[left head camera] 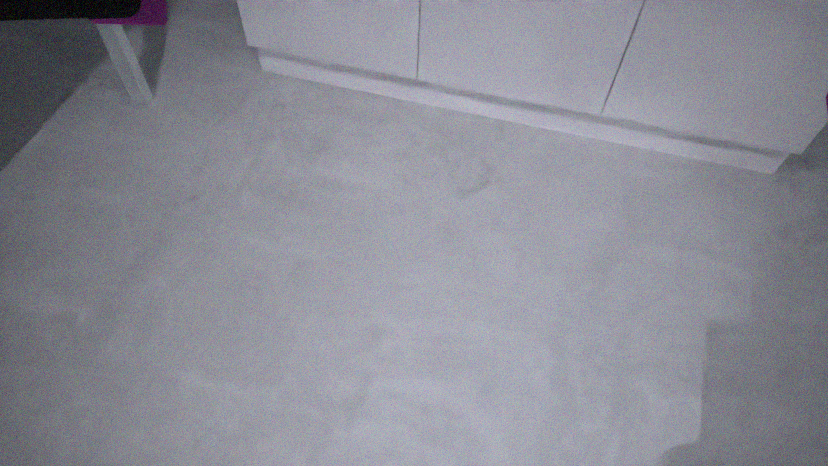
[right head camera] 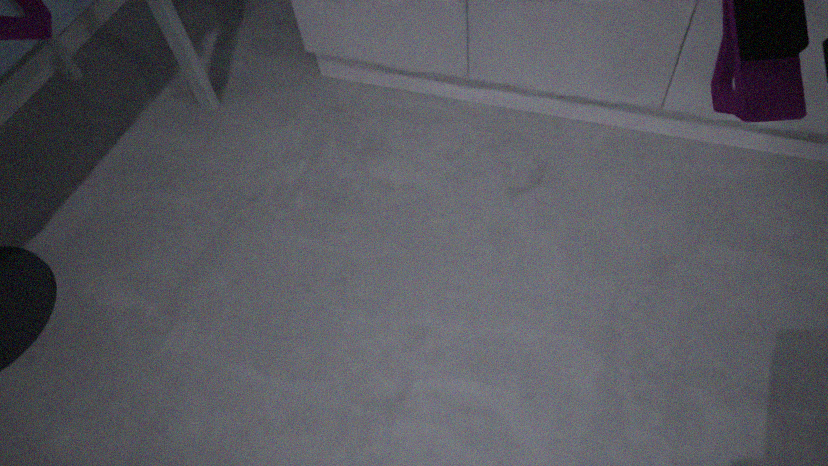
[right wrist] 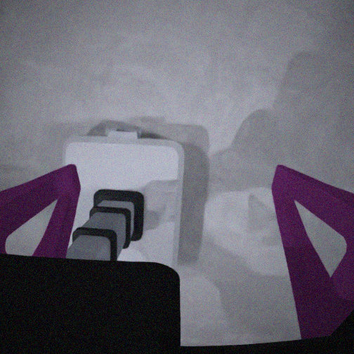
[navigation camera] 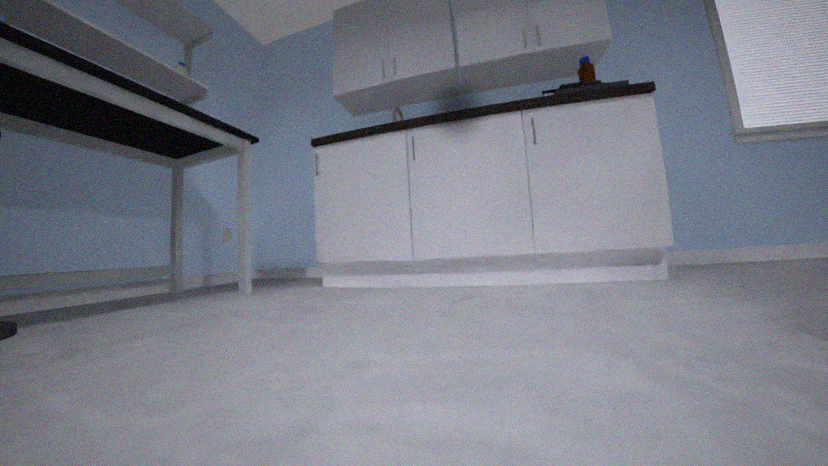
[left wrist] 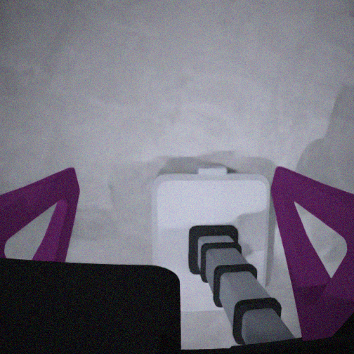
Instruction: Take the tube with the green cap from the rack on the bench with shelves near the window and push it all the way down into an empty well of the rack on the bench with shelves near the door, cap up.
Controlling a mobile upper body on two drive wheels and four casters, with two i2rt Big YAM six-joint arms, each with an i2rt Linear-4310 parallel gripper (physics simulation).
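Frame: origin at the left arm's base, x back, y up, z left, level; centimetres.
Where they show: left gripper, between the fingertips: (left head camera: 64, 14); right gripper, between the fingertips: (right head camera: 824, 89).
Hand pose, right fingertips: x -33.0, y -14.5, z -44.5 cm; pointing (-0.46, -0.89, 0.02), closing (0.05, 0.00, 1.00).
Observation:
Things, the pixels of their top centre, and the offset from my right fingertips. "pt": a spot on its surface instead.
- brown bottle, a spot on its surface: (navigation camera: 586, 71) pt dx -130.8, dy -5.4, dz -91.8 cm
- dark round base, a spot on its surface: (right head camera: 23, 306) pt dx -53.8, dy -123.6, dz +147.1 cm
The green-capped tube does not show, and I cannot make out either rack. A bench with shelves (navigation camera: 244, 219) stands at the left in the navigation camera; its white leg shows in both head views. Tiny coloured items are at its top far left, too small to tell. My left gripper (left wrist: 174, 178) (left head camera: 153, 12) (right head camera: 26, 26) is open, with nothing between its fingers, high above the floor. My right gripper (right wrist: 175, 175) (right head camera: 761, 89) is open and empty too, also above the floor.
White base cabinets (navigation camera: 469, 191) (left head camera: 509, 52) (right head camera: 550, 46) with a dark counter stand ahead, bearing a brown bottle (navigation camera: 586, 71) with a blue cap. A window (navigation camera: 779, 63) is at the right. A dark round base (right head camera: 23, 306) lies at the left in the right head view.

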